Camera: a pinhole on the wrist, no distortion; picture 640 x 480 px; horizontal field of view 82.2 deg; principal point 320.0 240.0 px. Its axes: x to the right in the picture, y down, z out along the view. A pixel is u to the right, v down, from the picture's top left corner.
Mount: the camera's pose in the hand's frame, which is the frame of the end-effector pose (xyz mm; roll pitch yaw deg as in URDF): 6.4 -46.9 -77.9 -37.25 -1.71 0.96
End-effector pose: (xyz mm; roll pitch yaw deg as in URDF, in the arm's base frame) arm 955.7 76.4 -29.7 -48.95 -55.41 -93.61
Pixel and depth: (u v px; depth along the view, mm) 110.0 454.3 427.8
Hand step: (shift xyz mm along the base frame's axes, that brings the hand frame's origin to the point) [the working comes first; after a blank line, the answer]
In the camera's frame: -244.9 249.9 427.8

341.5 -75.1 -342.6
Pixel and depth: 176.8 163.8 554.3
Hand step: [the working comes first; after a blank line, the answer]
In the camera's frame: -216.4 -115.1 554.3

462.6 212.0 -112.4
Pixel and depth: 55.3 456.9 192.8
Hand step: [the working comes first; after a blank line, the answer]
In the camera's frame: -139.1 114.0 192.8

104.3 -24.8 -181.0
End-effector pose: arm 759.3 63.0 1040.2 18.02 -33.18 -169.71
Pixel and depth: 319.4 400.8 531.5
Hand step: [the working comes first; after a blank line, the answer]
In the camera's frame: -0.9 233.0 531.5

257.3 -333.8 275.2
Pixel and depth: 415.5 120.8 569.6
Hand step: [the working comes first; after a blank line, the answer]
In the camera's frame: 148.3 -185.1 569.6

165.3 37.0 504.5
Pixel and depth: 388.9 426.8 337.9
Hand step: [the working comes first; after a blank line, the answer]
In the camera's frame: 63.5 172.1 337.9

91.2 -241.2 179.5
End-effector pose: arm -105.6 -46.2 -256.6 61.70 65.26 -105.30
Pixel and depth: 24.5 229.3 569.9
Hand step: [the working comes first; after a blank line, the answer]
In the camera's frame: -459.1 -16.6 569.9

-237.8 -125.8 604.3
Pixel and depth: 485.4 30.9 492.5
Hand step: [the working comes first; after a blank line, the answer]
In the camera's frame: 222.1 -280.7 492.5

-487.8 -202.6 -82.2
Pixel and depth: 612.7 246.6 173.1
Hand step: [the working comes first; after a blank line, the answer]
In the camera's frame: 138.1 3.1 173.1

-59.7 -123.4 -90.5
